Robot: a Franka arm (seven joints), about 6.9 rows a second.
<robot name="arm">
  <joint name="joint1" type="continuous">
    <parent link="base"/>
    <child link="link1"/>
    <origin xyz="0 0 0.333"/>
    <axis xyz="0 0 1"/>
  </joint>
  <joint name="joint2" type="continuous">
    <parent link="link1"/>
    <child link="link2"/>
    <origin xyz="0 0 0" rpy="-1.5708 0 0"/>
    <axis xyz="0 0 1"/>
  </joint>
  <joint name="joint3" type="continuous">
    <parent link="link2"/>
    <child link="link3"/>
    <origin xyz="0 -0.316 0" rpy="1.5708 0 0"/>
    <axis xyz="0 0 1"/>
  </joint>
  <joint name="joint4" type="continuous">
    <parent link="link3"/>
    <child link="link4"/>
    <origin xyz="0.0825 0 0" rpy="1.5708 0 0"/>
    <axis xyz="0 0 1"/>
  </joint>
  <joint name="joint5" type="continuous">
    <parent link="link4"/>
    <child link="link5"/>
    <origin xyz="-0.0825 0.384 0" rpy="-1.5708 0 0"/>
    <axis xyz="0 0 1"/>
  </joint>
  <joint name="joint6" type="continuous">
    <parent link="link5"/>
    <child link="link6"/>
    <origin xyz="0 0 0" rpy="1.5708 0 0"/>
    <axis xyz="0 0 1"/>
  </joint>
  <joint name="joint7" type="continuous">
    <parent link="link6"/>
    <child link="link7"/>
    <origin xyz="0.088 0 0" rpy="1.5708 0 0"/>
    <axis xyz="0 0 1"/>
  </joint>
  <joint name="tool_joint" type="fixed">
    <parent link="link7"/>
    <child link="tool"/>
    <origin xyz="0 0 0.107"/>
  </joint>
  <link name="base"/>
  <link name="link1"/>
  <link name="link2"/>
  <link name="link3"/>
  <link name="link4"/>
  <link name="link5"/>
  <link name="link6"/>
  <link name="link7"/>
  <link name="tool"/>
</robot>
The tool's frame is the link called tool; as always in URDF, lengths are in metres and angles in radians. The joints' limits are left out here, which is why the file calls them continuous.
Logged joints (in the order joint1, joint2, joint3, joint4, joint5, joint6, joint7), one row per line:
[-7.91 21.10 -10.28 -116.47 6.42 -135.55 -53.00]
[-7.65 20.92 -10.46 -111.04 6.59 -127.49 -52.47]
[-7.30 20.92 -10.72 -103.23 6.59 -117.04 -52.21]
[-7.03 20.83 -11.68 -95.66 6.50 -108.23 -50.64]
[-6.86 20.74 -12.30 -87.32 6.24 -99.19 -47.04]
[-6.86 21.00 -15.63 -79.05 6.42 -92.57 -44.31]
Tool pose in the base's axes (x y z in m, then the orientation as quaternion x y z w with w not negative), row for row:
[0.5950 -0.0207 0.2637 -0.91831 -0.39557 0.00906 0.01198]
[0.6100 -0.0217 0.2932 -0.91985 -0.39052 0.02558 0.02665]
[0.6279 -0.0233 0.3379 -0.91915 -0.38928 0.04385 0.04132]
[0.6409 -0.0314 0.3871 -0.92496 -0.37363 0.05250 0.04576]
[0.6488 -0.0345 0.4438 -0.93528 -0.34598 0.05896 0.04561]
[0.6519 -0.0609 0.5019 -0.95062 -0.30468 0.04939 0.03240]
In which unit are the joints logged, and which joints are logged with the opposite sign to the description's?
The joints are logged in degrees. Opposite sign: joint1, joint6.
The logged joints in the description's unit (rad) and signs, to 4 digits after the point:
[0.1381 0.3683 -0.1794 -2.0328 0.1121 2.3658 -0.9250]
[0.1335 0.3651 -0.1826 -1.9380 0.1150 2.2251 -0.9158]
[0.1274 0.3651 -0.1871 -1.8017 0.1150 2.0427 -0.9112]
[0.1227 0.3636 -0.2039 -1.6696 0.1134 1.8890 -0.8838]
[0.1197 0.3620 -0.2147 -1.5240 0.1089 1.7312 -0.8210]
[0.1197 0.3665 -0.2728 -1.3797 0.1121 1.6157 -0.7734]

